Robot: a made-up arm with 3 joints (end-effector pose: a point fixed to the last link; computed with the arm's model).
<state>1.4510 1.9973 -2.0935</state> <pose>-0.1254 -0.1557 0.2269 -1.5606 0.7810 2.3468</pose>
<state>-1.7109 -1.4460 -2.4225</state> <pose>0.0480 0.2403 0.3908 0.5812 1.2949 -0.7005</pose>
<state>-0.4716 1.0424 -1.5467</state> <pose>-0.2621 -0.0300 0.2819 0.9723 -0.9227 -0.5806</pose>
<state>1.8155 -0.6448 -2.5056</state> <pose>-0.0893 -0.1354 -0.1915 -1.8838 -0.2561 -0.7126</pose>
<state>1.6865 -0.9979 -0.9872</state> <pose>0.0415 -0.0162 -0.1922 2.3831 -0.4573 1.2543</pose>
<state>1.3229 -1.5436 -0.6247</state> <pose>0.1882 -0.1100 -0.0822 1.4974 -0.6027 1.6557</pose>
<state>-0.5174 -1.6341 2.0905</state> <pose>0.2512 -0.0553 0.5264 -1.8650 -1.4582 1.4548</pose>
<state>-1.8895 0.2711 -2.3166</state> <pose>-0.2242 0.2470 0.2928 0.4245 -0.2354 0.1386</pose>
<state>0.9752 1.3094 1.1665</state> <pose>-0.4654 -0.2220 0.1956 -0.1631 1.1507 -0.6285</pose>
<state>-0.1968 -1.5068 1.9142</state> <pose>0.2543 -0.2110 0.4872 -1.6365 -1.3354 1.1527</pose>
